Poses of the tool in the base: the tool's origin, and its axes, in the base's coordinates. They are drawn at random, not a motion.
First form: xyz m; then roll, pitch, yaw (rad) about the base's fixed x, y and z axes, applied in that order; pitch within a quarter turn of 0, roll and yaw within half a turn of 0.
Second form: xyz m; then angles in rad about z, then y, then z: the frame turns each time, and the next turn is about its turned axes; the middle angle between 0 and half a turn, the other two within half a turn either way. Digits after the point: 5 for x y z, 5 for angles.
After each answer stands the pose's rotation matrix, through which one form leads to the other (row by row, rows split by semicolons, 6 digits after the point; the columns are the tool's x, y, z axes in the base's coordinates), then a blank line. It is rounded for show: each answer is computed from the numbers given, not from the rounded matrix.
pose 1, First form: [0.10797 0.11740 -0.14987 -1.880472 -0.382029 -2.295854]
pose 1, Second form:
[0.10797 0.11740 -0.14987 -0.84378 1.85749 -1.96998]
-0.615370 -0.463569 0.637514; -0.694505 -0.063653 -0.716667; 0.372804 -0.883772 -0.282780

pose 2, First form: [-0.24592 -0.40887 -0.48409 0.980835 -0.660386 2.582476]
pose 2, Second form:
[-0.24592 -0.40887 -0.48409 0.62200 1.11591 2.32247]
-0.669495 0.137013 0.730071; 0.418916 -0.741993 0.523407; 0.613422 0.656257 0.439364

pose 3, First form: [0.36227 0.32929 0.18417 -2.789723 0.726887 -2.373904]
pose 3, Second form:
[0.36227 0.32929 0.18417 0.26294 2.34824 -0.36972]
-0.537657 -0.487126 0.688210; -0.518943 0.834494 0.185249; -0.664547 -0.257541 -0.701463

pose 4, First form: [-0.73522 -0.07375 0.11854 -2.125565 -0.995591 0.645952]
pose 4, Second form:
[-0.73522 -0.07375 0.11854 1.73726 1.86142 -2.63790]
0.434404 0.886619 -0.158743; 0.327470 0.008718 0.944821; 0.839081 -0.462418 -0.286554

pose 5, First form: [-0.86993 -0.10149 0.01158 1.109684 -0.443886 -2.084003]
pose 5, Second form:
[-0.86993 -0.10149 0.01158 2.41817 1.15729 2.05893]
-0.443393 0.576452 -0.686371; -0.786749 0.116597 0.606161; 0.429452 0.808769 0.401825

